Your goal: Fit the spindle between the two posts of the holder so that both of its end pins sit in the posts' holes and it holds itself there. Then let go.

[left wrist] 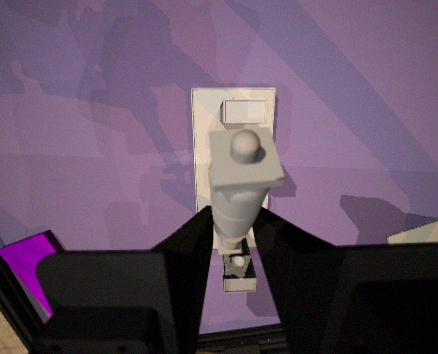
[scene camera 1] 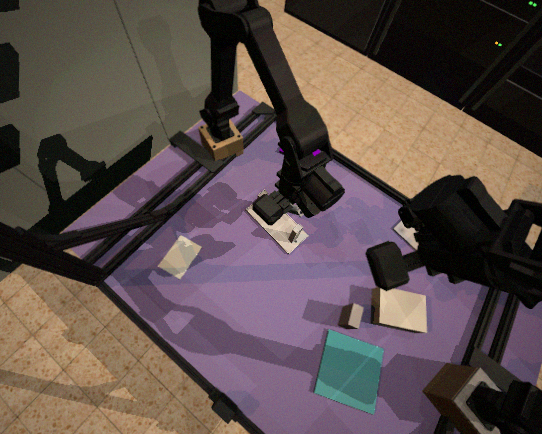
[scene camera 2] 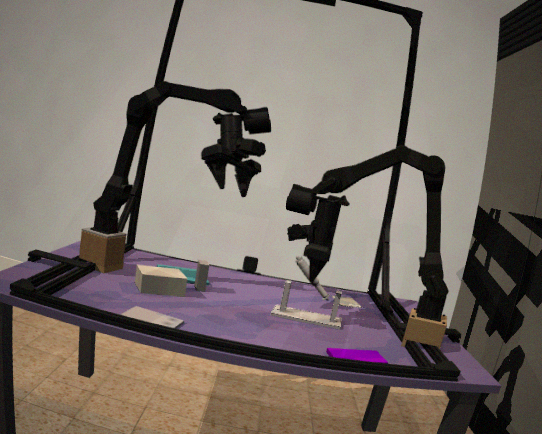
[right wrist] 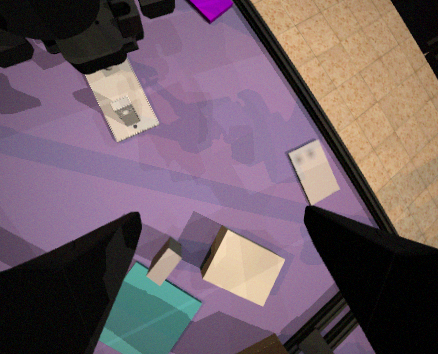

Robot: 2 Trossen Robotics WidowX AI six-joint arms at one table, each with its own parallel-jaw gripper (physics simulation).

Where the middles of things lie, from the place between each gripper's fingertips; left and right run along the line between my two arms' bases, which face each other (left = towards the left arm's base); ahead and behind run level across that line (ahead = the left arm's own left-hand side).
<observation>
The pale holder plate [scene camera 1: 280,231] lies 10 mm behind my left hand, 10 mm to the left of it and 100 mm below it. The rest, counted from my left hand: spindle [left wrist: 244,165] (right at my left hand).
Now: the spindle 4 cm behind my right hand, 23 cm to the left of it and 17 cm below it. Round my right hand: pale holder plate 5 cm behind, 24 cm to the left, 28 cm below.
</observation>
